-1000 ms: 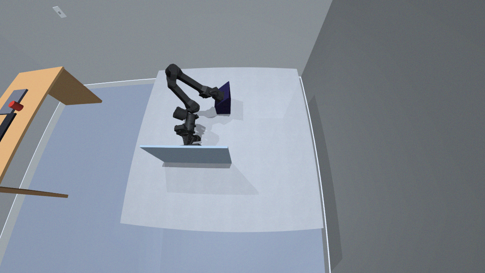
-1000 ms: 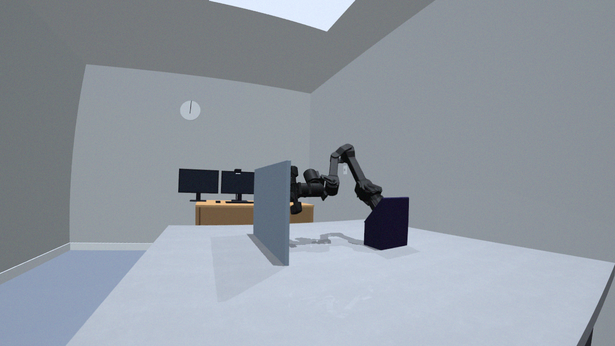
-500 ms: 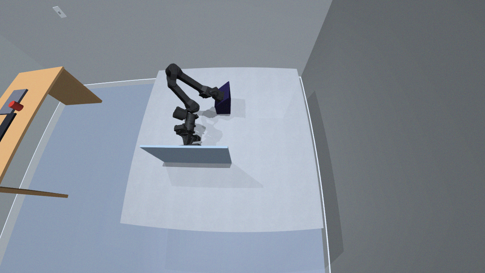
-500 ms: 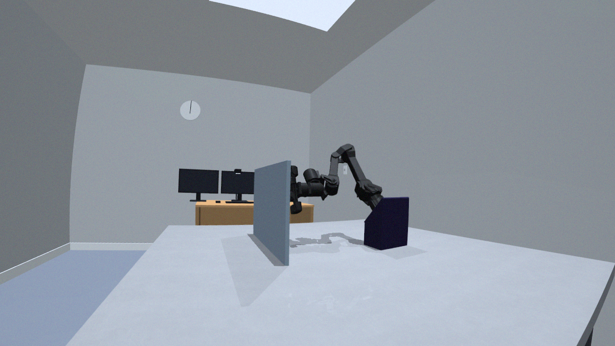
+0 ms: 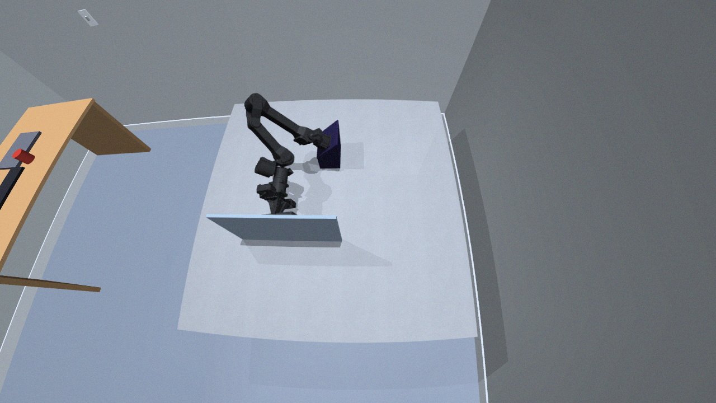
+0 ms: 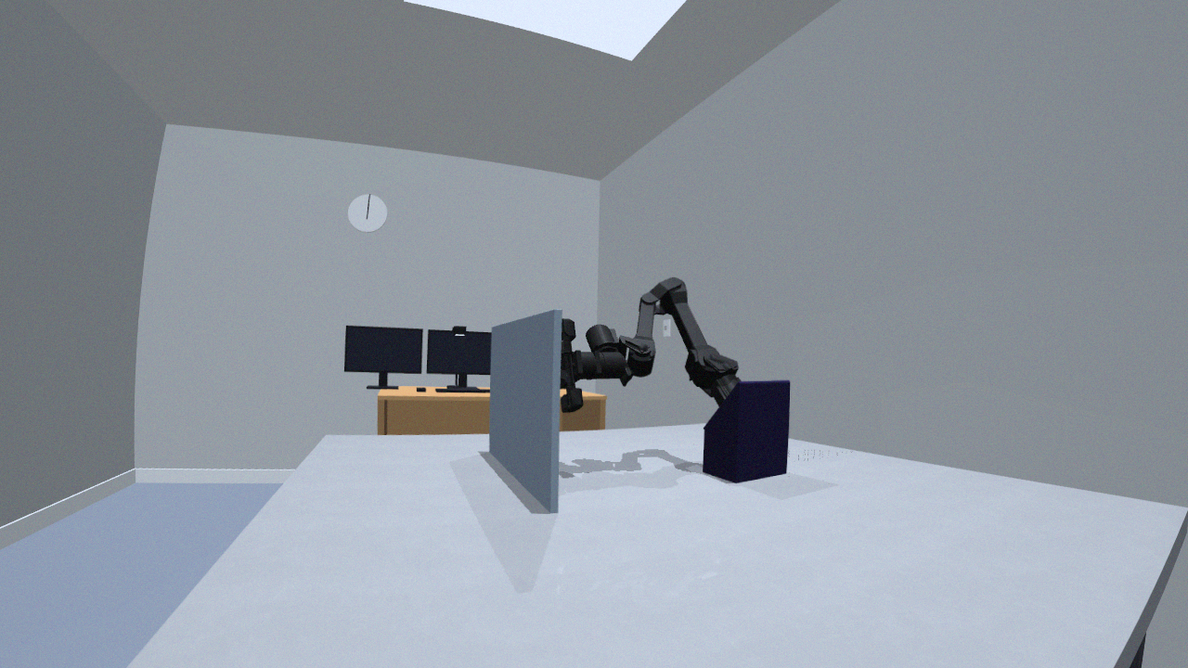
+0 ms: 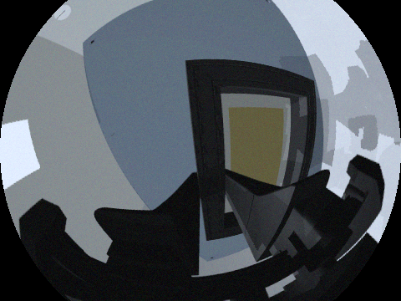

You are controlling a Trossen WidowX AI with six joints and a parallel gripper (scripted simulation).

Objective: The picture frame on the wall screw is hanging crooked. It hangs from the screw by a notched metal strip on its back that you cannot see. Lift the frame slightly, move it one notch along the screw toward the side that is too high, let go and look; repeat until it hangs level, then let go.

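The picture frame is 1 cm to the left of my gripper tip and 5 cm below it. Also, from my gripper tip: wall panel 2 cm ahead, 1 cm to the left, 7 cm below.
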